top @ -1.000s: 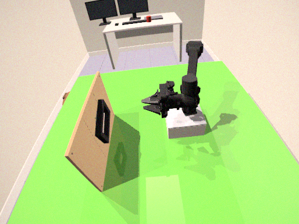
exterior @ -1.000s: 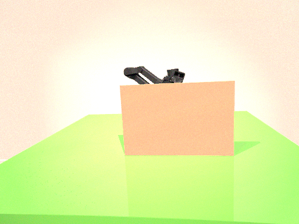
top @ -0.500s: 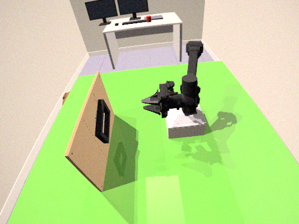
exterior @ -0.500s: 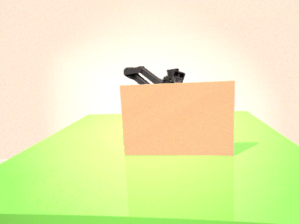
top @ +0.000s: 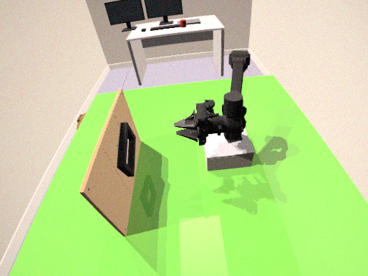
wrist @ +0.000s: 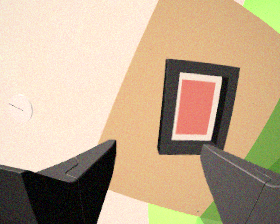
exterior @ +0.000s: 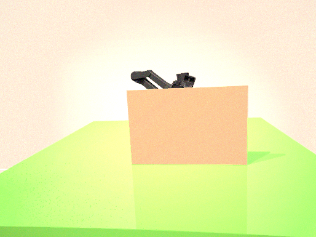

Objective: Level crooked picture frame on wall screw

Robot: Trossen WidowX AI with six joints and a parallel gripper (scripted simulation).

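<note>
Now: the picture frame 20 cm ahead of my gripper tip, 4 cm to the right of it and 9 cm below it. From my gripper tip the other things lie so: tan wall board (21 cm ahead, 2 cm to the right, 11 cm below).
</note>
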